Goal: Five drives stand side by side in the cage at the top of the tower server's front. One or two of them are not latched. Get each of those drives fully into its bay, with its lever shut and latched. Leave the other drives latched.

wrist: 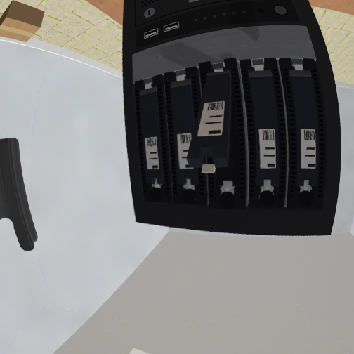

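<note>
Five drives stand side by side in the cage (235, 220) of the black tower server. The middle drive's lever (215, 120) is swung out at its lower end, tilted towards the camera, and overlaps the second drive from the left; its catch (227, 188) shows uncovered below. I cannot tell how deep the middle drive sits. The levers of the far-left drive (148, 117), second drive (179, 112), fourth drive (262, 107) and far-right drive (302, 107) lie flat and look shut. My gripper (177, 245) is open and empty, before the server; one finger shows at the left edge, the other is outside the view.
Above the cage are a grey strip (225, 47), two USB ports (161, 30) and a round button (280, 10). A pale surface (80, 150) lies left of the server and a grey surface (225, 290) in front. A brown box (21, 21) is at the top left.
</note>
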